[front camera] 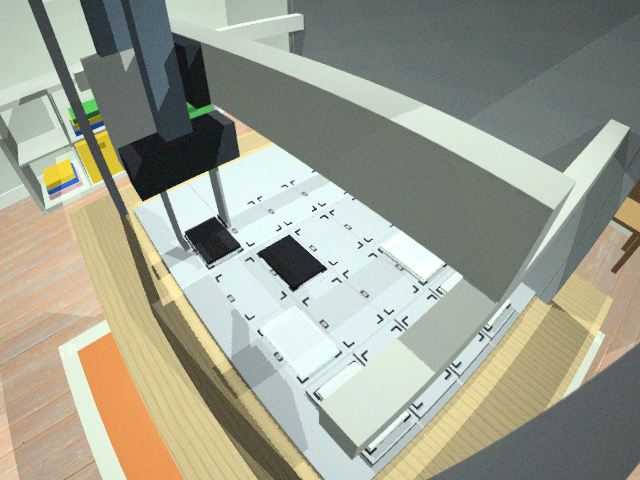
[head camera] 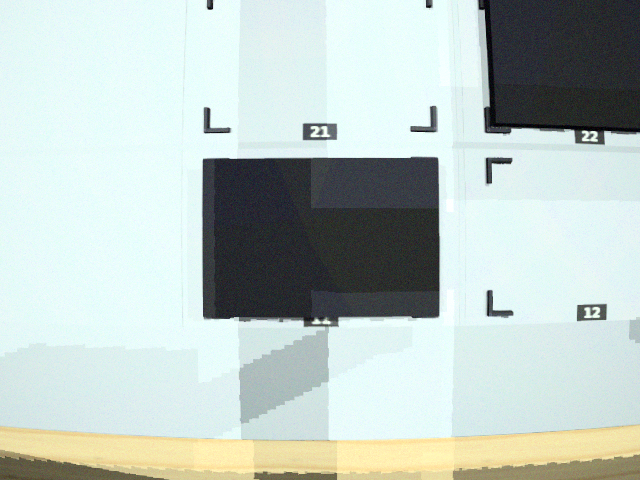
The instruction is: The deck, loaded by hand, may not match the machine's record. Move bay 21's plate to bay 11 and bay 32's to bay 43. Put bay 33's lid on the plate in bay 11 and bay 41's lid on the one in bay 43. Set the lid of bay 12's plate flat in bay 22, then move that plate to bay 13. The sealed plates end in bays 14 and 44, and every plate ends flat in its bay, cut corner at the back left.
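Places are measured from the robot's base along level axes (x ahead, y left, z up), in millimetres.
Pixels of known places: gripper, between the fingertips: [front camera: 204,233]; robot's base, origin of its link: [front camera: 185,236] [head camera: 210,312].
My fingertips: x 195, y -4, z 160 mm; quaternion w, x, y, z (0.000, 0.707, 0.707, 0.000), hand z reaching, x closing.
Observation:
Ahead of a thing's pixels: the offset from my fingertips to its top centre. "spot": to the spot under its first point.
My gripper [front camera: 207,238] is open, its jaws standing down on either side of the black-topped plate {dx -131, dy +47, dz -144 mm} [front camera: 212,240] [head camera: 320,237] in bay 11. That plate lies square in the corner marks; its cut corner cannot be made out. A flat black piece {dx +33, dy +154, dz -153 mm} [front camera: 292,261] [head camera: 568,62] lies in bay 22, turned very slightly; only part of it shows in the head view. A white plate {dx +197, dy +47, dz -146 mm} [front camera: 299,341] lies in bay 13 and another white plate {dx +197, dy +368, dz -144 mm} [front camera: 413,255] in bay 43. White pieces {spot: dx +306, dy +45, dz -132 mm} [front camera: 338,379] {spot: dx +308, dy +344, dz -132 mm} [front camera: 449,284] show partly behind the beam. The jaws do not show in the head view.
The light grey gantry beam [front camera: 392,382] hides the deck's right part. The grey block of the parked pipetting stage [front camera: 118,98] hangs beside the gripper column. A large grey beam [front camera: 351,139] crosses behind. The wooden table edge [head camera: 289,454] runs along the front.

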